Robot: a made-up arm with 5 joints.
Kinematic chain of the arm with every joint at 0, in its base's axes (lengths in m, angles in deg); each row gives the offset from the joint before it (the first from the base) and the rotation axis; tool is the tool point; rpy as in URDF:
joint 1: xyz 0.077 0 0.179 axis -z
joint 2: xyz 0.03 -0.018 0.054 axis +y
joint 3: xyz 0.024 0 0.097 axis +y
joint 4: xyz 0.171 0 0.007 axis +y
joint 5: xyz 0.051 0.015 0 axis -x
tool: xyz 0 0 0 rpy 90 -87.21 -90
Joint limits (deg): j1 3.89..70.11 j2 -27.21..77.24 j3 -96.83..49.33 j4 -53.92..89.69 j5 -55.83..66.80
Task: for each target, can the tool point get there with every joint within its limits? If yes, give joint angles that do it. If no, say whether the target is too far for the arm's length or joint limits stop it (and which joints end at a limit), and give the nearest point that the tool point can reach.
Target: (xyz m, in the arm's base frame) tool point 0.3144 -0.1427 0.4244
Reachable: yes | joints 30.38 46.18 -76.95 -39.74 5.38
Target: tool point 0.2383 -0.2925 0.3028
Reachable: yes | joints 60.61 44.04 -50.38 16.57 -19.37
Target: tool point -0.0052 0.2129 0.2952
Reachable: no: joint limits stop it (at a limit: joint 2, joint 3, joint 4) | nearest point 0.0246 0.1358 0.4698 | short by 0.193 m
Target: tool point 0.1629 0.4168 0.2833
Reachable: no: too far | nearest point 0.0247 0.1358 0.4698 | short by 0.365 m
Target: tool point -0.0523 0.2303 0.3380
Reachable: no: joint limits stop it (at a limit: joint 2, joint 3, joint 4) | nearest point 0.0058 0.1269 0.4698 | short by 0.177 m
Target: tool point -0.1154 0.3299 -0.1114
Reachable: no: too far | nearest point 0.0700 0.0104 0.0670 | short by 0.410 m
